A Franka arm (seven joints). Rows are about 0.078 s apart.
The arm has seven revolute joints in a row. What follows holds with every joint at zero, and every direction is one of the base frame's.
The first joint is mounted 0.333 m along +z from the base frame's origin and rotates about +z.
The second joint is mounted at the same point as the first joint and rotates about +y.
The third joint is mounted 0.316 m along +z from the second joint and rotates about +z.
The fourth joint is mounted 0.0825 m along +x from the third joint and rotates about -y.
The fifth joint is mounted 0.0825 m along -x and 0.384 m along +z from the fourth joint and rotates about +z.
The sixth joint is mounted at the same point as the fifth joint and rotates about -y.
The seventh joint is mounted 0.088 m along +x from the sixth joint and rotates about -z.
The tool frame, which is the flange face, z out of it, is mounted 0.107 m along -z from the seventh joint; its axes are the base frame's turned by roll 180, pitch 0 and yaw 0 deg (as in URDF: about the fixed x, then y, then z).
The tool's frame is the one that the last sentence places.
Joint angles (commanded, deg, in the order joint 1, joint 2, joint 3, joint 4, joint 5, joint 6, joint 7), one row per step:
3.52, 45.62, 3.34, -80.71, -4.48, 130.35, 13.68
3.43, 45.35, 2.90, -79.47, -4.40, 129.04, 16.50
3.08, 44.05, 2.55, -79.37, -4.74, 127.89, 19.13
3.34, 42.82, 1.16, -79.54, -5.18, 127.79, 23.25
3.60, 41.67, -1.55, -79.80, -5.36, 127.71, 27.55
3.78, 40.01, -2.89, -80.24, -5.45, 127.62, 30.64
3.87, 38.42, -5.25, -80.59, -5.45, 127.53, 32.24
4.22, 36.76, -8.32, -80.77, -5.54, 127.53, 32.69
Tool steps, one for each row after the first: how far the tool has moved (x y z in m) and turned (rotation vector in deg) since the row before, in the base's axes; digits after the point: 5 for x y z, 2 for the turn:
0.00428, -0.00578, 0.01099, -0.08, -0.26, -3.34
0.00101, -0.00844, 0.01558, -0.39, -0.36, -3.07
0.00137, -0.01096, 0.01411, -0.90, -1.21, -4.61
0.00119, -0.02434, 0.01278, -1.46, -1.22, -5.92
-0.00043, -0.01150, 0.01807, -0.48, -1.48, -3.86
-0.00076, -0.02307, 0.01860, -1.16, -1.44, -3.34
-0.00143, -0.02694, 0.02218, -1.75, -1.67, -2.49

